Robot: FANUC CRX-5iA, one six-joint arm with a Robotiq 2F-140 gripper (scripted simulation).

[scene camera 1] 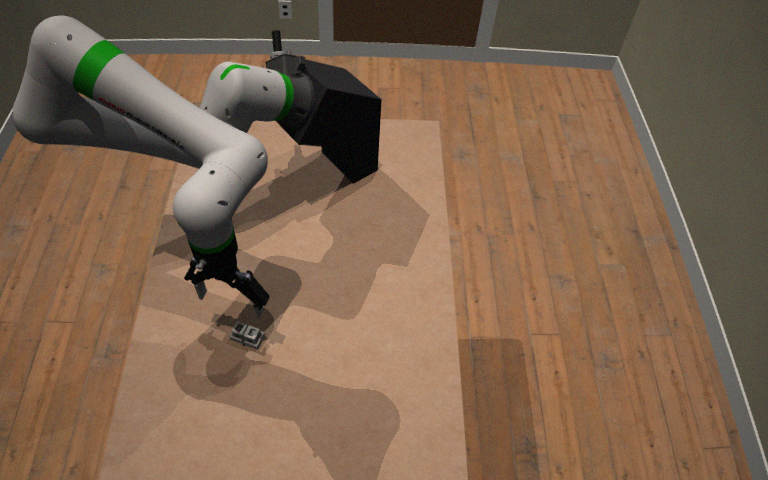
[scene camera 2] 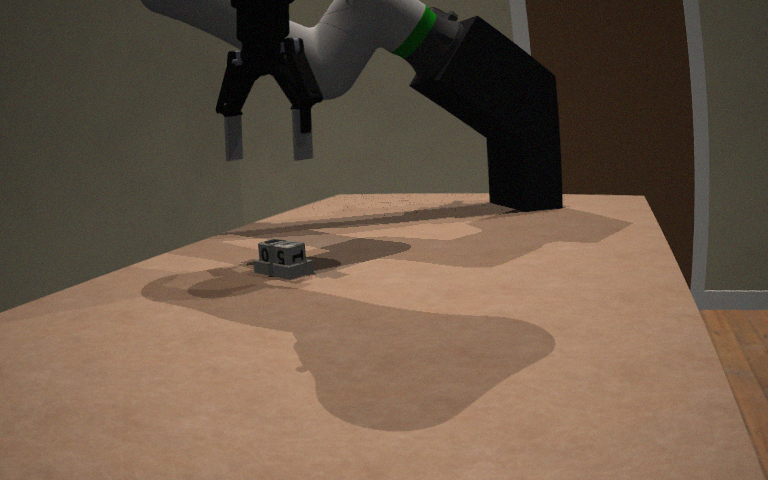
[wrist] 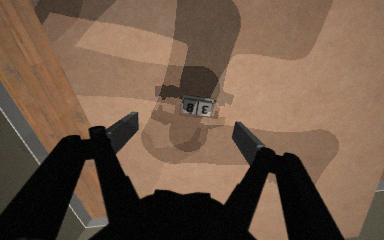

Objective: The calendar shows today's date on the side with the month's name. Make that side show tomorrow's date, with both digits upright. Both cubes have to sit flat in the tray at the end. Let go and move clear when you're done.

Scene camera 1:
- gripper: 231,304
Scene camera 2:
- gripper: 266,159
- grey calendar tray: 281,271
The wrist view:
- gripper: 186,125
